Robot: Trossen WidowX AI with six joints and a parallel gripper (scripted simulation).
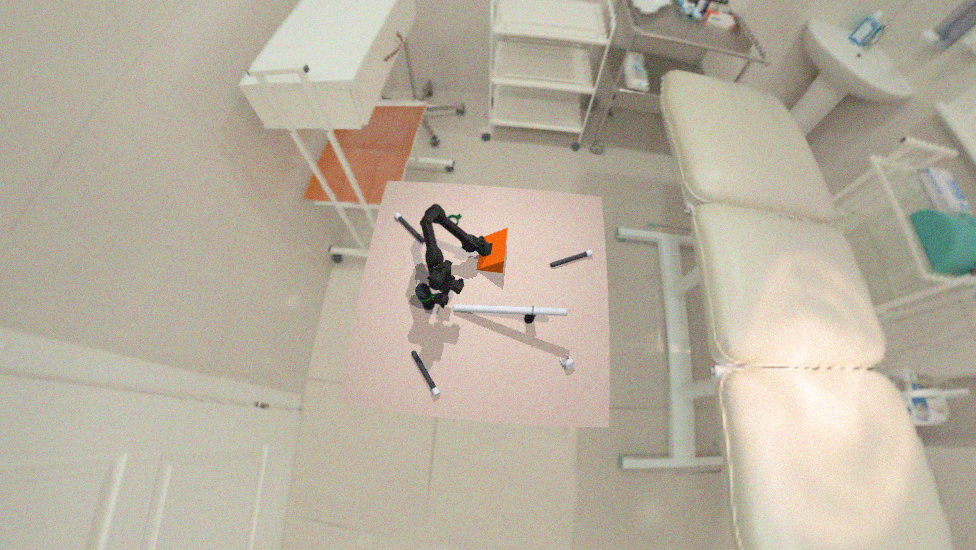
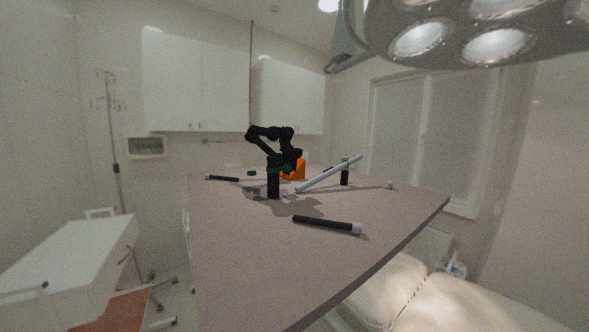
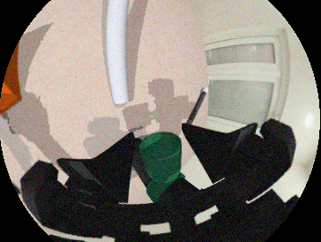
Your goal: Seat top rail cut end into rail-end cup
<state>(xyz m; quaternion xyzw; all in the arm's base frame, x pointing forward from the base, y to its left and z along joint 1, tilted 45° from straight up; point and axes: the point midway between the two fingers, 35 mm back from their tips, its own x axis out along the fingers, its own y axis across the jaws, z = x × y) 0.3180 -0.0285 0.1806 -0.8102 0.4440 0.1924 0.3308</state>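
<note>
Right now my gripper tip is 3 cm to the left of the green rail-end cup, 3 cm below it and 2 cm past it. The rest, counted from my gripper tip: small green ring: 51 cm behind, 11 cm below, 7 cm to the right; then small white fitting: 61 cm to the left, 16 cm ahead, 10 cm below; then short black post: 41 cm to the left, 2 cm behind, 1 cm below.
</note>
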